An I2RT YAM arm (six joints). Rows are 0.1 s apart.
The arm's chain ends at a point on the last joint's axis. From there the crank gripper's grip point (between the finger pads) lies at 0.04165 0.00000 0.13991 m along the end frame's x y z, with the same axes.
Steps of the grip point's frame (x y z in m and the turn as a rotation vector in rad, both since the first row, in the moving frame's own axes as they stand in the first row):
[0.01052 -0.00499 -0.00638 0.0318 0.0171 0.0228]
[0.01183 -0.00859 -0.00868 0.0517 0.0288 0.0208]
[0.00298 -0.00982 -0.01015 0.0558 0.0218 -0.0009]
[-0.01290 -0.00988 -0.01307 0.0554 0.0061 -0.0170]
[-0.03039 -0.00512 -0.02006 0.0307 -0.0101 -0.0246]
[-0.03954 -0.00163 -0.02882 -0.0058 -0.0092 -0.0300]
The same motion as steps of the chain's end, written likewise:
[0.00809 -0.00153 -0.00559 0.0318 0.0171 0.0228]
[0.00775 -0.00230 -0.00726 0.0517 0.0288 0.0208]
[-0.00005 -0.00200 -0.00899 0.0558 0.0218 -0.0009]
[-0.01368 -0.00143 -0.01258 0.0554 0.0061 -0.0170]
[-0.02891 0.00019 -0.02039 0.0307 -0.0101 -0.0246]
[-0.03824 -0.00121 -0.02920 -0.0058 -0.0092 -0.0300]

